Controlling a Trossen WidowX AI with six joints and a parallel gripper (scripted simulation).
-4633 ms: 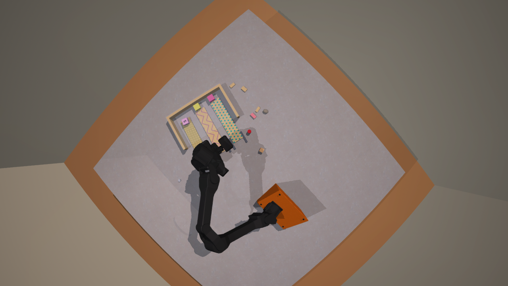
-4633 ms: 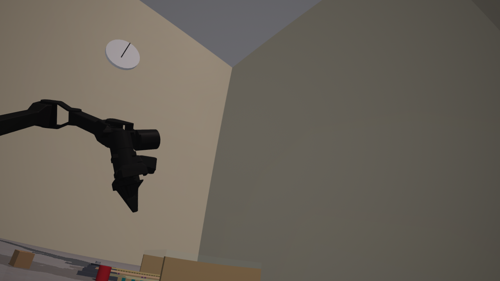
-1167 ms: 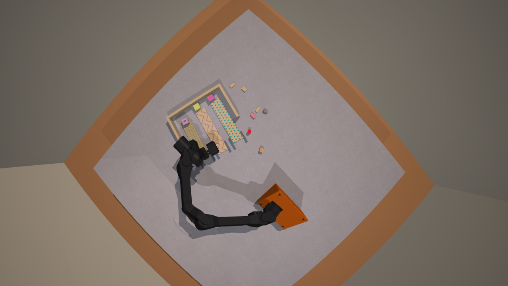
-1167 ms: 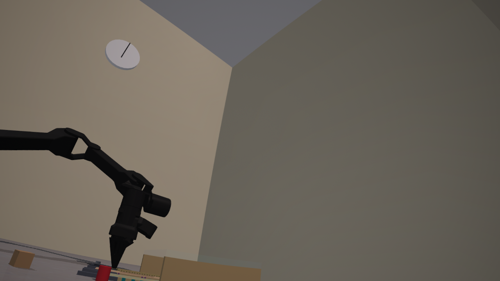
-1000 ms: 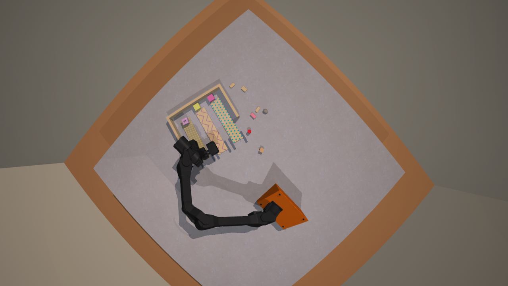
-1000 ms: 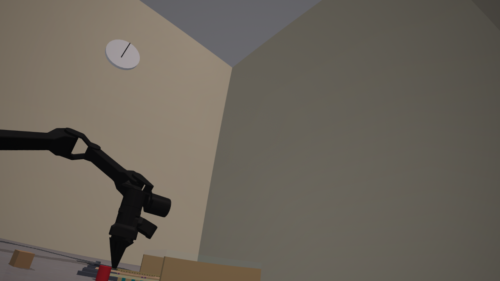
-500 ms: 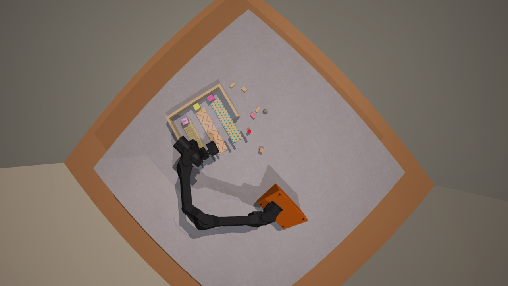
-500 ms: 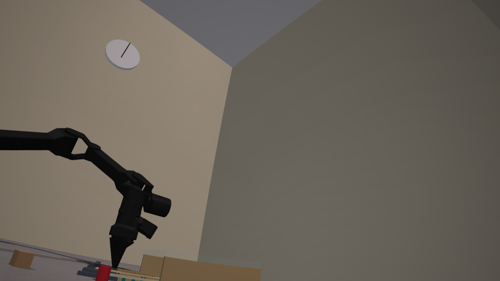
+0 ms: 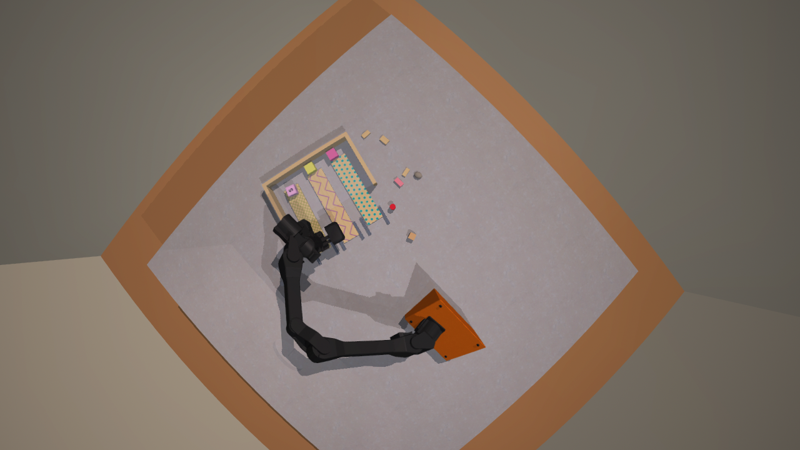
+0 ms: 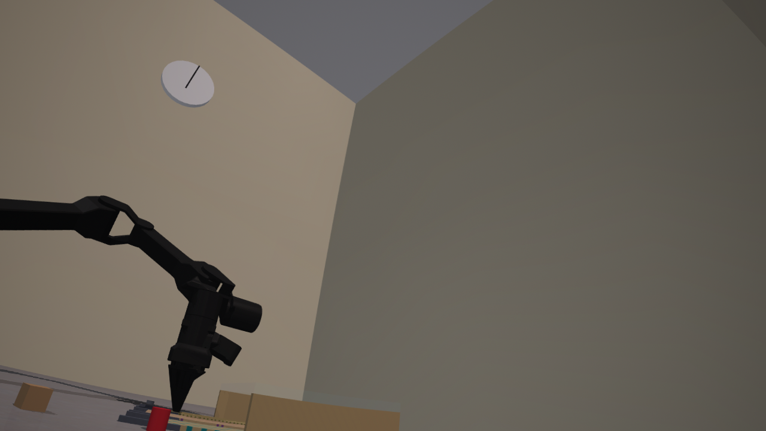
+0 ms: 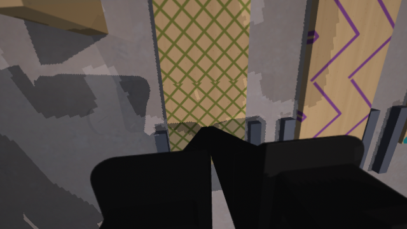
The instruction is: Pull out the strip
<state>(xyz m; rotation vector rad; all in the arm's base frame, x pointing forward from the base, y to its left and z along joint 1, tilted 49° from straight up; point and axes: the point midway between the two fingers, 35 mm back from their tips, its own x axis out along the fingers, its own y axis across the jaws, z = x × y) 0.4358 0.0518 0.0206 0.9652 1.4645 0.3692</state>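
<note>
Right now the lattice strip is 9 cm ahead of my gripper tip and 3 cm to the right of it. The rest, counted from my gripper tip: pink block: 32 cm to the right, 7 cm behind; grey stone: 37 cm to the right, 10 cm behind; red cylinder: 24 cm to the right, 10 cm behind, 1 cm above.
</note>
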